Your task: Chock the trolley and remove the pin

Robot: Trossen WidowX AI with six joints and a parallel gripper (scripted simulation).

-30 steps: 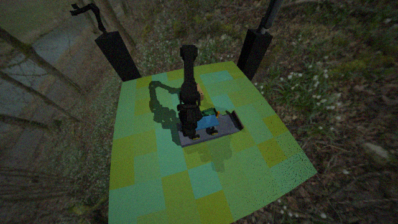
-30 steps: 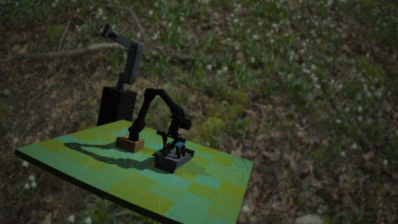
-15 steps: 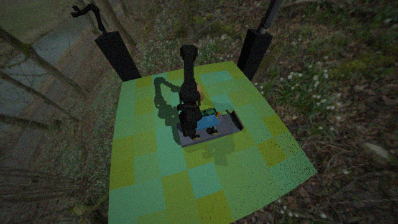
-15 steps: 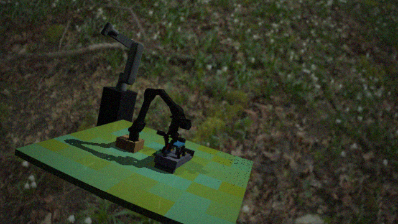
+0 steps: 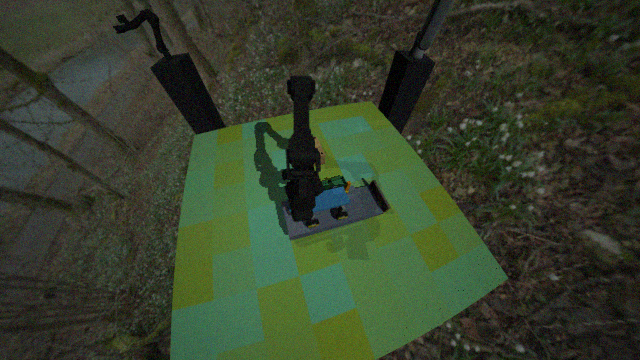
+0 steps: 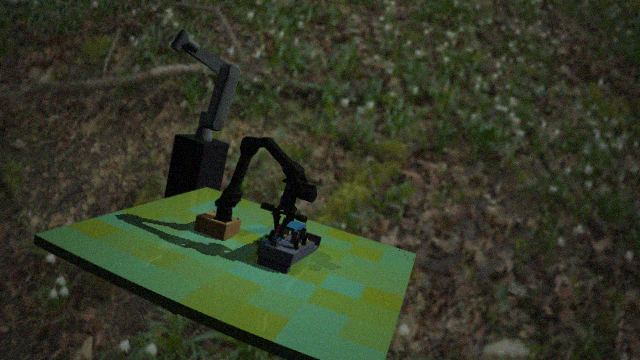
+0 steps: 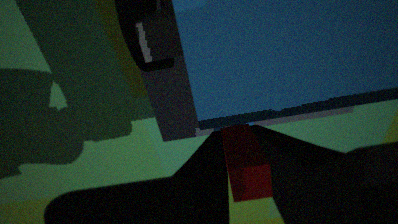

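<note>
Right now the yellow chock is 70 mm behind my gripper tip, 200 mm to the left of it and 60 mm below it. From my gripper tip the other things lie so: red-headed stop pin right at my gripper tip; then blue trolley 110 mm to the left, 30 mm below; then grey ramp 120 mm to the left, 90 mm below.
</note>
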